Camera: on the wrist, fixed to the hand. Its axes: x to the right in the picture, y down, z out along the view.
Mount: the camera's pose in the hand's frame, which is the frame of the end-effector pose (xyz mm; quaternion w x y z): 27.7 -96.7 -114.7 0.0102 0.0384 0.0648 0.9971
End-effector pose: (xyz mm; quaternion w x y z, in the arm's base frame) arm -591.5 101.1 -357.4 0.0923 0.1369 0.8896 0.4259
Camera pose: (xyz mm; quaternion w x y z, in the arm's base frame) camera -665.9 -32.0 -363.3 0.4866 -0.8644 0.1051 -0.0711
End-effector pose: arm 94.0 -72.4 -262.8 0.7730 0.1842 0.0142 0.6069
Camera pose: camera 163.3 -34.5 -393.3 0.6053 -0.0064 0.1101 -0.7883
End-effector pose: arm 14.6 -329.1 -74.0 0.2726 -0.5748 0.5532 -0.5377
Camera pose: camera -63.0 -299.4 53.9 0.5252 0.5911 0.5758 0.2079
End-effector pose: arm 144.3 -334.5 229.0 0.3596 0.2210 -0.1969 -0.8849
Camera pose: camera 134.4 -312.1 78.4 0.8903 -0.1229 -0.2331 0.3714
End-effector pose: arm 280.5 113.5 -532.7 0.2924 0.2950 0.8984 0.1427
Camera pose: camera 149.3 44.9 -496.0 0.2088 -0.9008 0.2606 -0.2776
